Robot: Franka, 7 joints.
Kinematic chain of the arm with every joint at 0, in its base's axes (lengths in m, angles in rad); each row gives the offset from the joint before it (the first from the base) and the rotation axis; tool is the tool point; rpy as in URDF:
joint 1: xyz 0 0 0.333 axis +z
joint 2: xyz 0 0 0 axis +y
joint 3: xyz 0 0 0.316 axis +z
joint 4: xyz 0.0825 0 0 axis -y
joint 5: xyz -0.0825 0 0.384 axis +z
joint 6: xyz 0 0 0 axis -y
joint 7: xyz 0.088 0 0 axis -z
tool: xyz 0 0 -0.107 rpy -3.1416 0 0
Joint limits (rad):
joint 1: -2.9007..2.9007
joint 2: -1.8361..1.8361
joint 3: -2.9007..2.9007
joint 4: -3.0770..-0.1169
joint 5: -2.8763..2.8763
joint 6: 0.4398..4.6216
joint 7: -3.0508..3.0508
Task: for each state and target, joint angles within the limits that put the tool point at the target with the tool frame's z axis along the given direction. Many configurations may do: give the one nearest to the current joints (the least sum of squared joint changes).
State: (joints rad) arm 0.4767 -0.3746 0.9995 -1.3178 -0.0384 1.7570 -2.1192
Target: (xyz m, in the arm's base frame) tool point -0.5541 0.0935 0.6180 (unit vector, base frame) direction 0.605 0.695 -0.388
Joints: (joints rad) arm 0.9885 -1.0019 1.3903 -1.4163 -0.1913 1.3274 -2.1192
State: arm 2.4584 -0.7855 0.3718 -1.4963 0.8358 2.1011 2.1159
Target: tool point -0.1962 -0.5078 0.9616 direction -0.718 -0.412 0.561
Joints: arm 1.7859 -0.9972 0.9448 -0.8984 1.0111 2.9152 2.1159
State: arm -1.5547 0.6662 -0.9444 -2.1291 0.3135 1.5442 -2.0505
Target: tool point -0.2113 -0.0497 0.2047 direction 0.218 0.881 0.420
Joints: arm -1.1773 0.7094 -1.0600 -2.7973 -0.4818 1.4227 -2.0505
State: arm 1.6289 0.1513 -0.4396 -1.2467 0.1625 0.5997 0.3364
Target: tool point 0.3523 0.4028 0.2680 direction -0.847 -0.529 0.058
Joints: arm 1.1555 0.8471 -0.5180 -1.3961 0.4233 0.4962 0.3364
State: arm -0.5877 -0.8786 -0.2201 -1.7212 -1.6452 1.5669 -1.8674
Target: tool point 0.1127 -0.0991 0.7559 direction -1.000 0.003 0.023
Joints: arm -0.9621 -0.9056 0.4084 -2.2613 -1.4990 0.6677 -1.8674
